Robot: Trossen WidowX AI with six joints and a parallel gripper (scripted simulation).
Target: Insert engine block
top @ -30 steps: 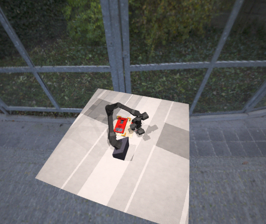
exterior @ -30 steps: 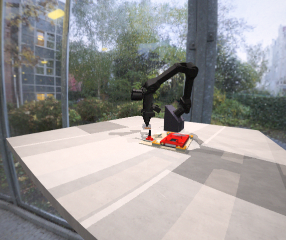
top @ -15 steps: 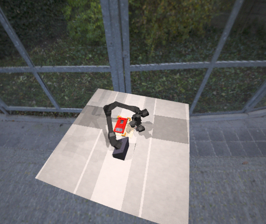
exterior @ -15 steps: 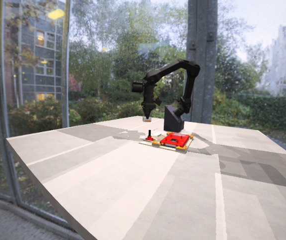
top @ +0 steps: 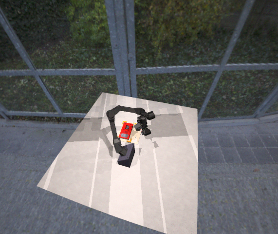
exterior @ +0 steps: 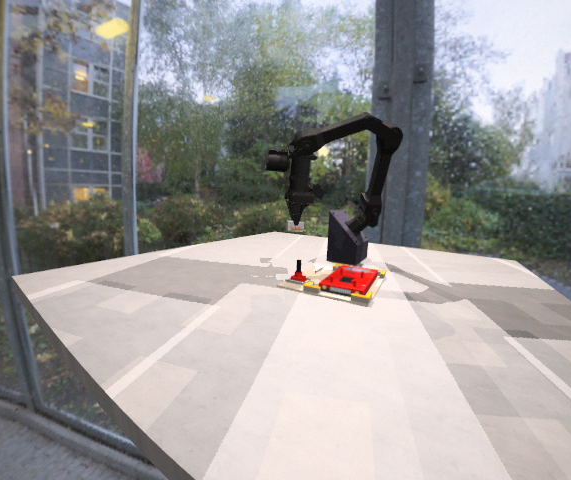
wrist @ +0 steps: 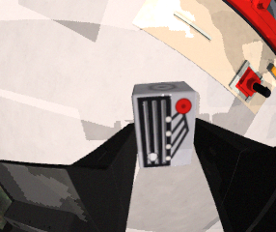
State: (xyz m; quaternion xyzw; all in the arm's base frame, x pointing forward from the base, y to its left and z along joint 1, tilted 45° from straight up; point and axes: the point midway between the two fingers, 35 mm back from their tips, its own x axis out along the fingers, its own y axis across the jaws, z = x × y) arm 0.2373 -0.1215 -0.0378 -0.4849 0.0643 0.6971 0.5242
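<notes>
Right now my gripper tip is 12 cm short of the black peg, 10 cm above it and 9 cm to the right of it. Also, from my gripper tip: engine block 1 cm below.
</notes>
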